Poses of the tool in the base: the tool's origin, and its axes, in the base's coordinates. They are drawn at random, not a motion.
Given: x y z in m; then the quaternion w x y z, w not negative.
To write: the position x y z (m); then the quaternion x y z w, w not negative. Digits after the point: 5 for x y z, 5 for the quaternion.
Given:
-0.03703 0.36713 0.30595 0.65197 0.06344 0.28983 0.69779
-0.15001 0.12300 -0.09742 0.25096 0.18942 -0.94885 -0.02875
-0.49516 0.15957 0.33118 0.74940 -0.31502 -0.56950 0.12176
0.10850 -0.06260 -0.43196 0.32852 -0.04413 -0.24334 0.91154
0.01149 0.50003 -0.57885 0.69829 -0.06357 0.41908 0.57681
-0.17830 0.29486 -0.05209 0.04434 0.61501 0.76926 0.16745
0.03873 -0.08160 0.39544 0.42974 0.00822 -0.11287 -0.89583
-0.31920 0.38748 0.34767 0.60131 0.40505 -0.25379 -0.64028
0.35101 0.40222 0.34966 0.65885 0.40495 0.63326 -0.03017
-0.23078 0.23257 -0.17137 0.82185 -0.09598 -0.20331 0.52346
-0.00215 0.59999 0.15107 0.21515 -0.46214 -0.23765 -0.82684
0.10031 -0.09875 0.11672 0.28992 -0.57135 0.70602 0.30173
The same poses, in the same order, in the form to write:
-0.03703 0.36713 0.30595 0.06344 0.28983 0.69779 0.65197
-0.15001 0.12300 -0.09742 0.18942 -0.94885 -0.02875 0.25096
-0.49516 0.15957 0.33118 -0.31502 -0.56950 0.12176 0.74940
0.10850 -0.06260 -0.43196 -0.04413 -0.24334 0.91154 0.32852
0.01149 0.50003 -0.57885 -0.06357 0.41908 0.57681 0.69829
-0.17830 0.29486 -0.05209 0.61501 0.76926 0.16745 0.04434
0.03873 -0.08160 0.39544 0.00822 -0.11287 -0.89583 0.42974
-0.31920 0.38748 0.34767 0.40505 -0.25379 -0.64028 0.60131
0.35101 0.40222 0.34966 0.40495 0.63326 -0.03017 0.65885
-0.23078 0.23257 -0.17137 -0.09598 -0.20331 0.52346 0.82185
-0.00215 0.59999 0.15107 -0.46214 -0.23765 -0.82684 0.21515
0.10031 -0.09875 0.11672 -0.57135 0.70602 0.30173 0.28992

